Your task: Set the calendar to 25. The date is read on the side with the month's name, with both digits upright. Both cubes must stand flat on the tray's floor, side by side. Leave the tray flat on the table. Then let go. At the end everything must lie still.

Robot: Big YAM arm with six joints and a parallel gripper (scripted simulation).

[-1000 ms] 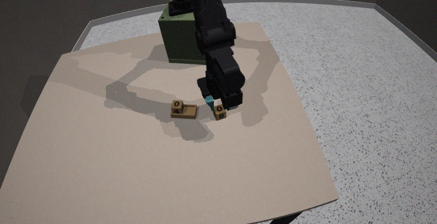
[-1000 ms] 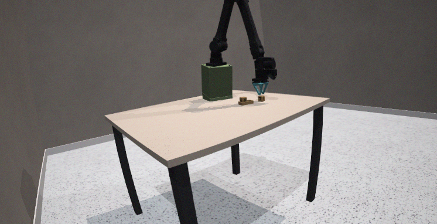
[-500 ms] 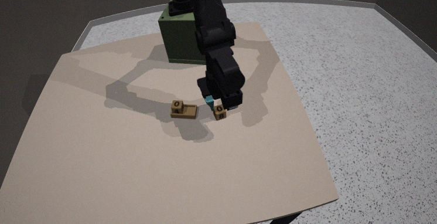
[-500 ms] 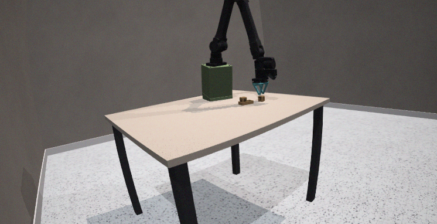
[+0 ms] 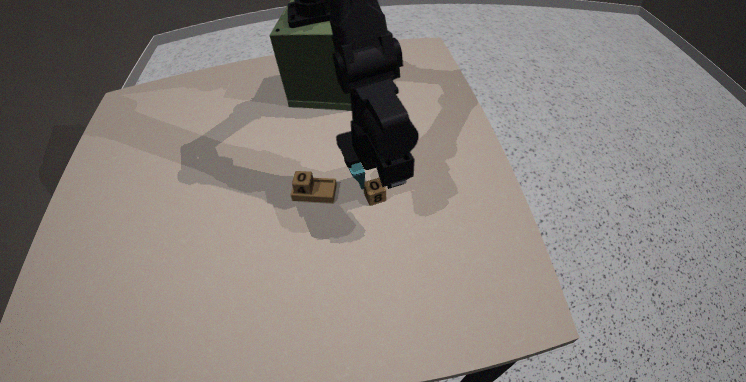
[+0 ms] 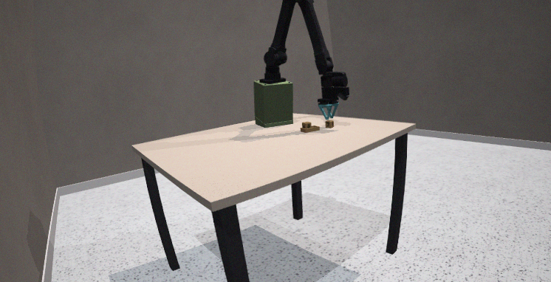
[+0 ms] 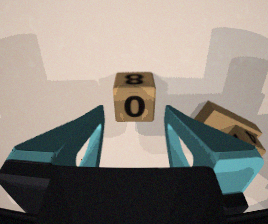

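The wooden tray lies 11 cm to the right of my hand, 4 cm below it and 3 cm behind it.
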